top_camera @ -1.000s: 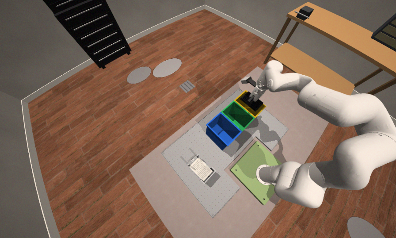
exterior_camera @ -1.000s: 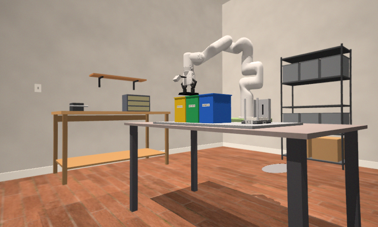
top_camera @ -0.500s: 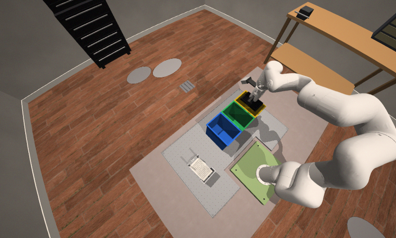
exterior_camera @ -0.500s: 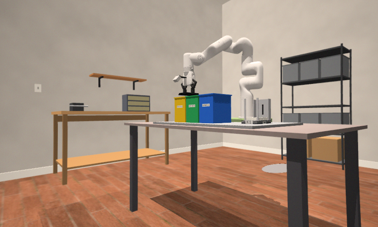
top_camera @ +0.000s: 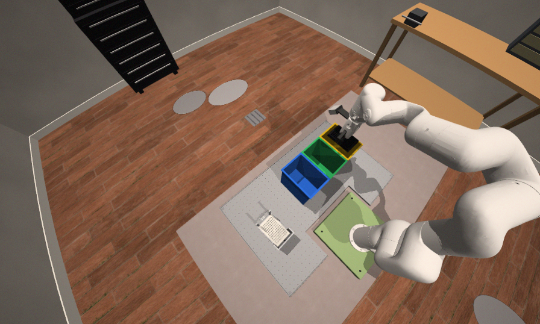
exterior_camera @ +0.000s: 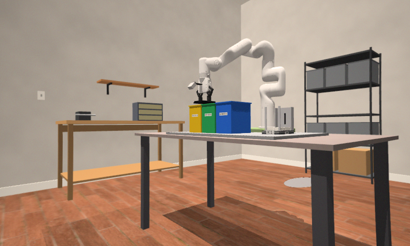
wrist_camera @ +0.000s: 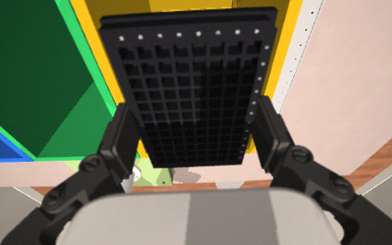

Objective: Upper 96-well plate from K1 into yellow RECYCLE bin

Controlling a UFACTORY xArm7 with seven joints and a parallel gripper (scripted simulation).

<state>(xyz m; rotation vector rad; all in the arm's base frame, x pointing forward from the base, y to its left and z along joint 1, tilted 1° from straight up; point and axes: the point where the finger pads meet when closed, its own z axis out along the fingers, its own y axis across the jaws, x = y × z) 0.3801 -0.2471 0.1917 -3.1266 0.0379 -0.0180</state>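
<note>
Now: hand 1 cm above the black 96-well plate. Round my hand: green bin: 13 cm to the left, 12 cm below; then yellow bin: 12 cm below; then blue bin: 26 cm to the left, 12 cm below, 1 cm ahead.
</note>
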